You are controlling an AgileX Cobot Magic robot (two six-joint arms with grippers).
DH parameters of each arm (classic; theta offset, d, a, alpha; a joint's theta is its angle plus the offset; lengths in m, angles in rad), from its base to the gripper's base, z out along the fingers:
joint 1: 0 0.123 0 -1.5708
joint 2: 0.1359 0 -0.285 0
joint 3: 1.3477 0 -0.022 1.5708
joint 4: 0 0.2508 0 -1.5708
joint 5: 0 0 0.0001 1.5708
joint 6: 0 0.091 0 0
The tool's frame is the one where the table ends.
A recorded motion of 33 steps. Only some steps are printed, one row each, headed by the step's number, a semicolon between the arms.
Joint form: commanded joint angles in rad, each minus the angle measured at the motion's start. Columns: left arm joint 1, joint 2, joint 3, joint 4, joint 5, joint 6; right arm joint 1, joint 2, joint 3, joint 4, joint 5, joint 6.
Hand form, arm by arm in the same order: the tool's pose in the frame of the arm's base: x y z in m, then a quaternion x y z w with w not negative. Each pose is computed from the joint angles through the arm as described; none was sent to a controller.
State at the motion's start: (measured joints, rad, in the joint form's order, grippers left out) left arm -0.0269 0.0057 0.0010 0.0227 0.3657 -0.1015; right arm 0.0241 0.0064 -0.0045 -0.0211 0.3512 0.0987
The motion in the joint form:
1: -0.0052 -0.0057 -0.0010 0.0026 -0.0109 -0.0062; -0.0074 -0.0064 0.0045 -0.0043 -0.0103 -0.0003
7: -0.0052 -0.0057 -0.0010 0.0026 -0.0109 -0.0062; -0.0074 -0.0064 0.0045 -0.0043 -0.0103 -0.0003
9: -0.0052 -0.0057 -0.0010 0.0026 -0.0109 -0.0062; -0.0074 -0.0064 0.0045 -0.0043 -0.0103 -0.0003
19: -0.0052 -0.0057 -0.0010 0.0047 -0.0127 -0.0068; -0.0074 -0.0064 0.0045 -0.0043 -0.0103 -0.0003
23: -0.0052 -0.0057 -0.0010 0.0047 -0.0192 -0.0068; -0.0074 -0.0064 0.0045 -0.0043 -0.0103 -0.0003
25: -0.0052 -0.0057 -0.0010 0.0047 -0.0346 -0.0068; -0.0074 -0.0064 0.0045 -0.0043 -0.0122 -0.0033
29: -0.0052 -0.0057 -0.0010 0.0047 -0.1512 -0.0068; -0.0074 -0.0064 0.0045 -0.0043 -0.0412 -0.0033
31: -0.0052 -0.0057 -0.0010 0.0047 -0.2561 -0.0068; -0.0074 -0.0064 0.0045 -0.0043 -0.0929 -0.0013
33: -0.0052 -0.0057 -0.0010 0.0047 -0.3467 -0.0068; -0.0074 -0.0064 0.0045 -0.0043 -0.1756 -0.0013
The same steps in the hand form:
1: 0.0533 -0.0009 0.1812 -0.02328 0.79474 -0.03169 0.60567; 0.0536 0.0001 0.1824 0.02543 0.79044 0.02453 0.61152
7: 0.0533 -0.0009 0.1812 -0.02328 0.79474 -0.03169 0.60567; 0.0536 0.0001 0.1824 0.02543 0.79044 0.02453 0.61152
9: 0.0533 -0.0009 0.1812 -0.02328 0.79474 -0.03169 0.60567; 0.0536 0.0001 0.1824 0.02543 0.79044 0.02453 0.61152
19: 0.0533 -0.0008 0.1814 -0.02293 0.79420 -0.03105 0.60643; 0.0536 0.0001 0.1824 0.02543 0.79044 0.02453 0.61152
23: 0.0535 -0.0009 0.1820 -0.02282 0.79222 -0.03125 0.60900; 0.0536 0.0001 0.1824 0.02543 0.79044 0.02453 0.61152
25: 0.0538 -0.0009 0.1833 -0.02255 0.78751 -0.03174 0.61507; 0.0537 0.0001 0.1826 0.02422 0.78990 0.02366 0.61231
29: 0.0558 -0.0013 0.1937 -0.02047 0.75035 -0.03534 0.65978; 0.0543 0.0002 0.1852 0.02371 0.78094 0.02440 0.62368
31: 0.0565 -0.0015 0.2032 -0.01855 0.71473 -0.03847 0.69810; 0.0552 0.0003 0.1898 0.02356 0.76455 0.02635 0.64359
33: 0.0563 -0.0018 0.2115 -0.01685 0.68238 -0.04110 0.72965; 0.0562 0.0005 0.1972 0.02203 0.73731 0.02843 0.67459

